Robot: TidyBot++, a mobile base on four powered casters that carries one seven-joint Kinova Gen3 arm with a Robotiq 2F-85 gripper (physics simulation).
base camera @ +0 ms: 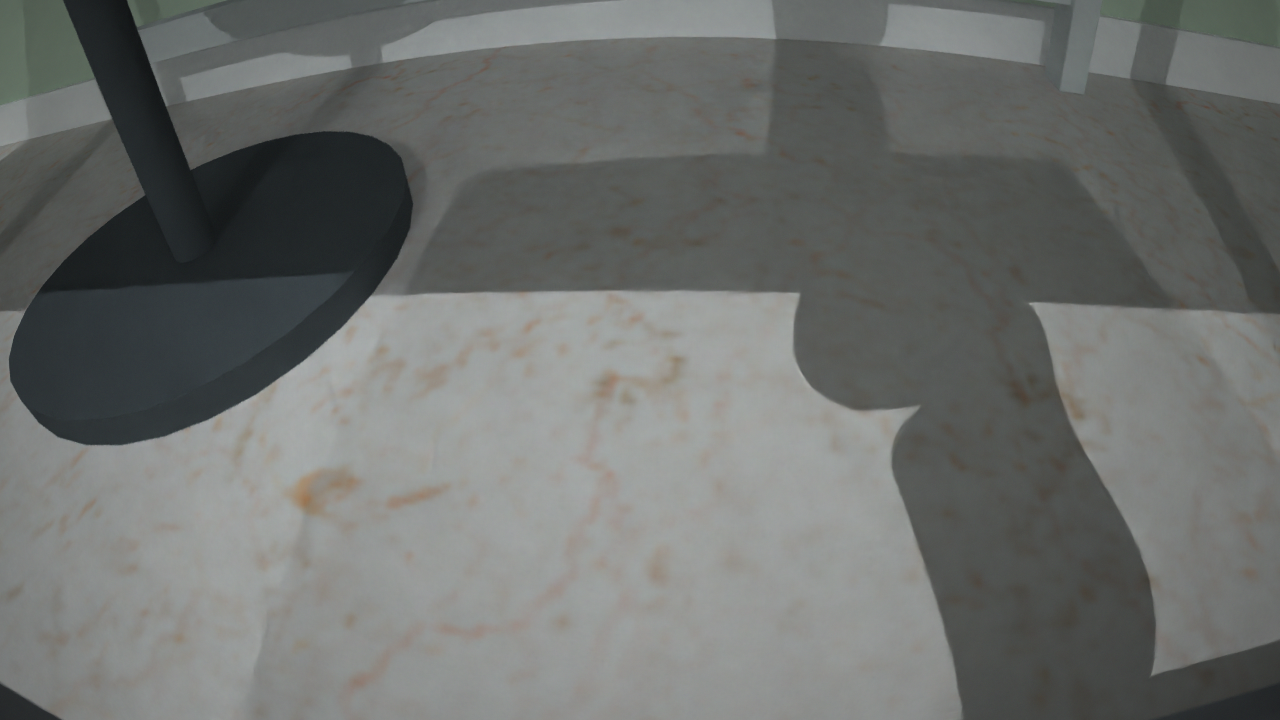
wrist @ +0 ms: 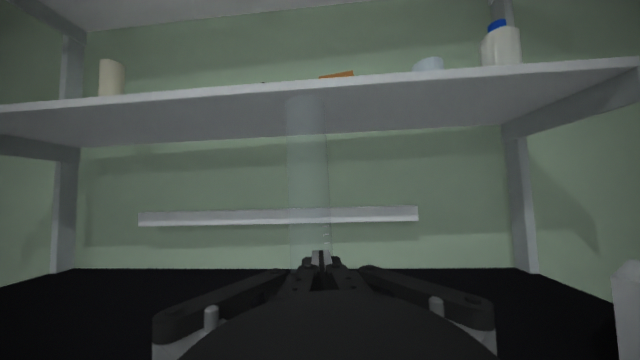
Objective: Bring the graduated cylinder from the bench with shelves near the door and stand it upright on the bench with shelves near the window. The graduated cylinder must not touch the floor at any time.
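Frame: origin at the arm's base, x ahead, y left, z up, level; millimetres.
Seen in the pictures: gripper, fingertip midpoint: (wrist: 321,263).
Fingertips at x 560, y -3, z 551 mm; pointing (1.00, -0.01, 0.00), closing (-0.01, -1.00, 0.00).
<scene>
Offsets run from my fingertips to a thing's middle. "spot": to the spot under its first point. Level surfaces: height alone.
The clear graduated cylinder @(15 mm down, 45 mm ahead, 8 mm left) (wrist: 308,175) stands upright on the black bench top @(185 mm down) (wrist: 540,305) in the wrist view, straight beyond the gripper. Faint white marks show low on its right side, and its foot is hidden behind the fingers. My gripper (wrist: 321,263) is shut with nothing between its fingertips. The fingertips overlap the lower part of the cylinder in the picture; whether they touch it I cannot tell. Neither the cylinder nor the gripper shows in the base view.
A grey shelf (wrist: 300,112) spans above the bench, bearing a beige cup @(spot: 396 mm up, 408 mm ahead, 565 mm left) (wrist: 111,78), an orange item @(spot: 307 mm up, 263 mm ahead, 51 mm right) (wrist: 336,75), a pale bowl @(spot: 345 mm up, 288 mm ahead, 269 mm right) (wrist: 428,64) and a white bottle @(spot: 372 mm up, 266 mm ahead, 427 mm right) (wrist: 501,46). A white object @(spot: 90 mm down, 66 mm ahead, 348 mm right) (wrist: 627,310) stands at right. A dark round pedestal base @(932 mm down, 69 mm ahead, 454 mm left) (base camera: 214,331) stands on the marbled floor.
</scene>
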